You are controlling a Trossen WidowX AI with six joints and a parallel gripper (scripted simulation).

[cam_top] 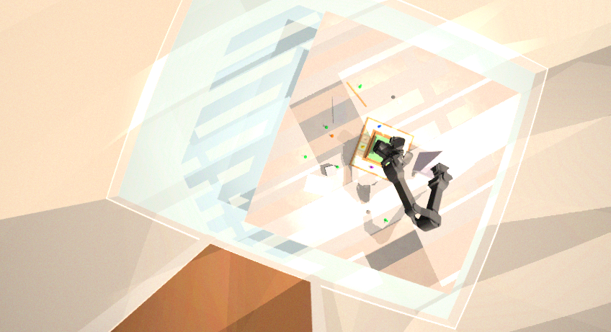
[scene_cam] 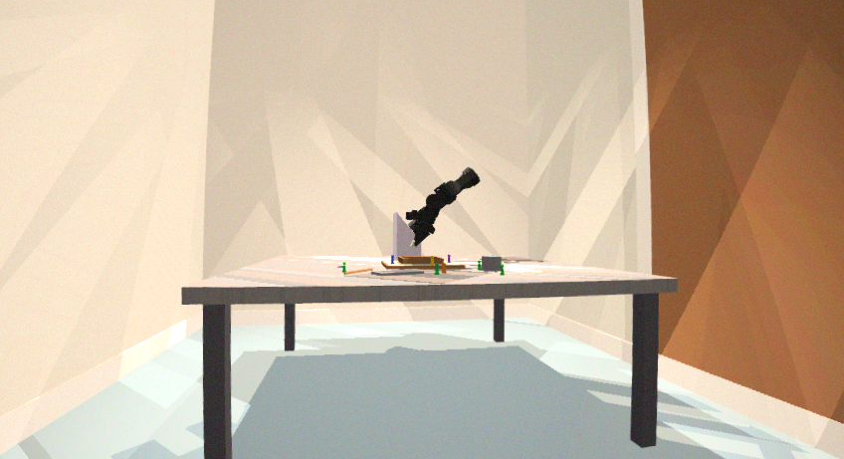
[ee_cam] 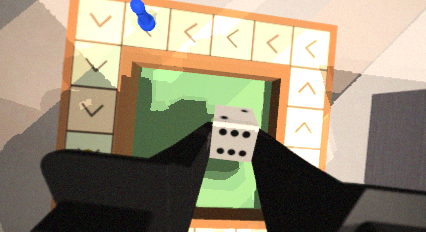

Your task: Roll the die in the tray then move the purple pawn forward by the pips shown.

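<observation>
Now: the purple pawn 3 cm ahead of my gripper tip, 13 cm to the left of it and 5 cm below it. From my gripper tip the other things lie so: blue pawn 9 cm ahead, 9 cm to the right, 5 cm below; then green tray 1 cm ahead, 2 cm to the left, 7 cm below; then white die right at my gripper tip.
</observation>
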